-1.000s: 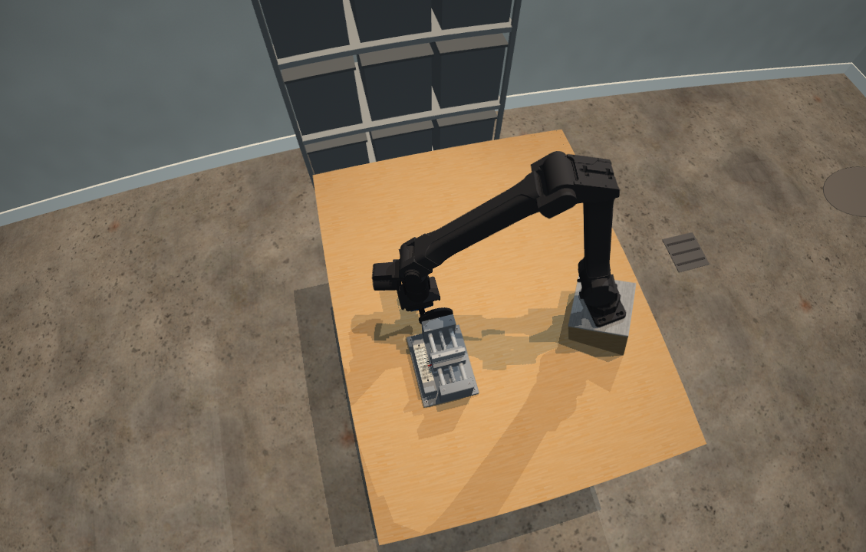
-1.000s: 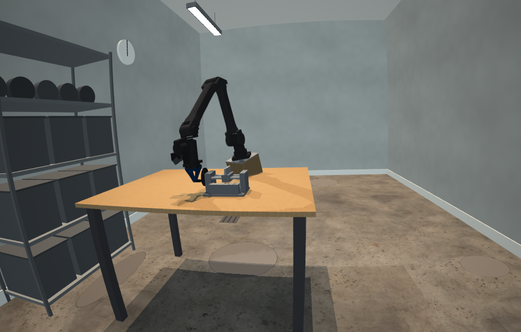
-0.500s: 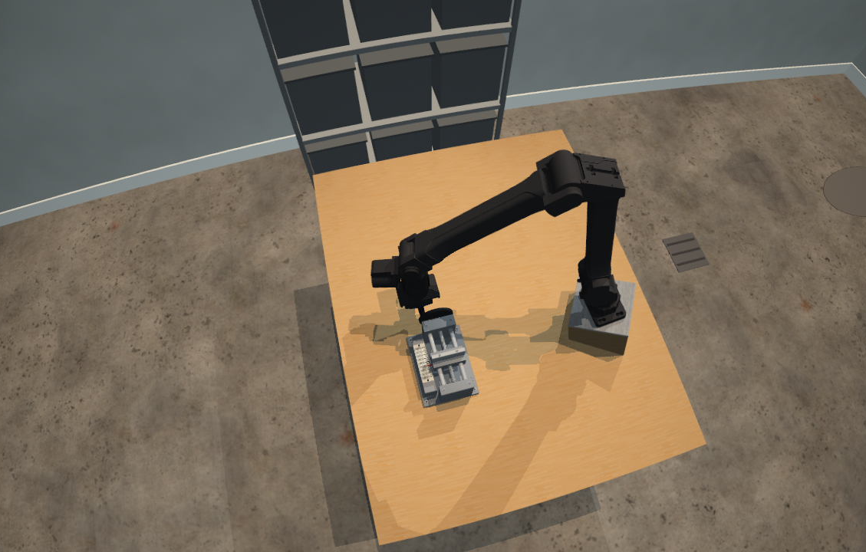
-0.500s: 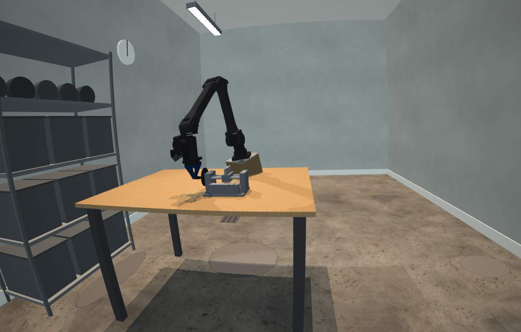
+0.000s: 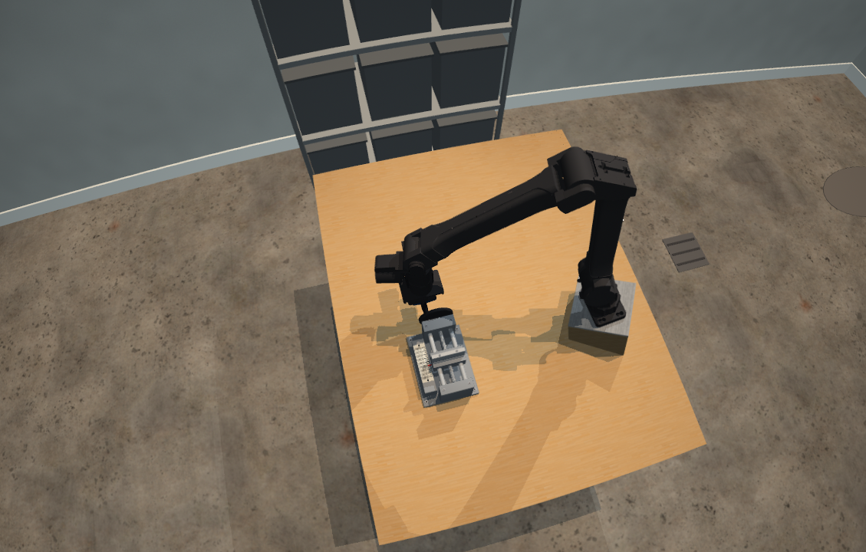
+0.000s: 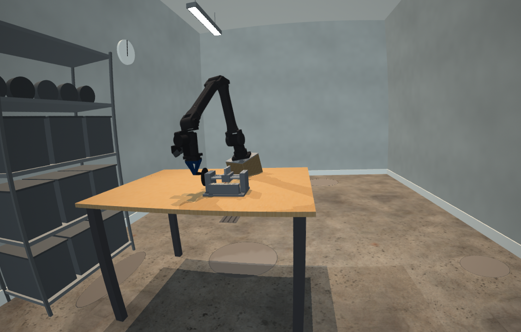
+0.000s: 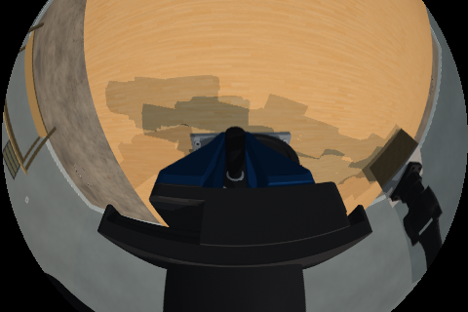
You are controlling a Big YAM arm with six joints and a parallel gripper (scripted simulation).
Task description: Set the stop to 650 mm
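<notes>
Right now my hand is 16 cm to the right of the grey stop fixture, 1 cm past it and 1 cm above it. Also, from my hand: black handwheel: 3 cm to the left, 1 cm below, 1 cm behind; then handwheel handle: 1 cm to the left.
</notes>
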